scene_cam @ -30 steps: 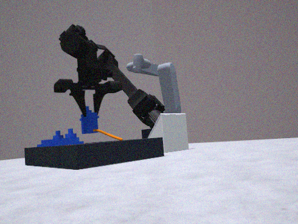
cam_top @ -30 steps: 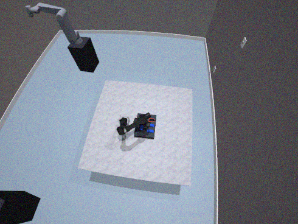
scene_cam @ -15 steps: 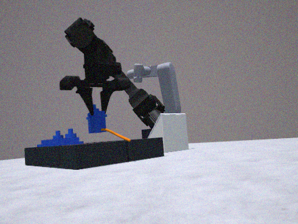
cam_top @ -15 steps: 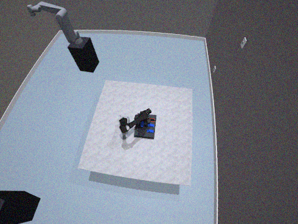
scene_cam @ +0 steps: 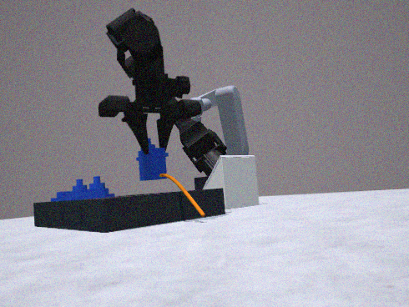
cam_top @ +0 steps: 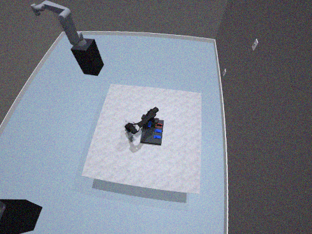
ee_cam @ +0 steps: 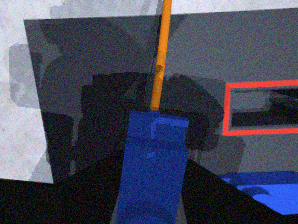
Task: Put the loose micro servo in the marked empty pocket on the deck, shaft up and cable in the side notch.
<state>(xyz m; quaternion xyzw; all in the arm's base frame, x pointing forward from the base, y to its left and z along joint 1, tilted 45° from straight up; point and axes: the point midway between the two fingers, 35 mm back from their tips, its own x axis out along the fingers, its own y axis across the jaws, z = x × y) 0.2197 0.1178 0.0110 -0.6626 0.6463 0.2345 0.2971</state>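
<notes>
Right now my gripper tip is 100 mm above the robot deck and 70 mm to the left of it.
</notes>
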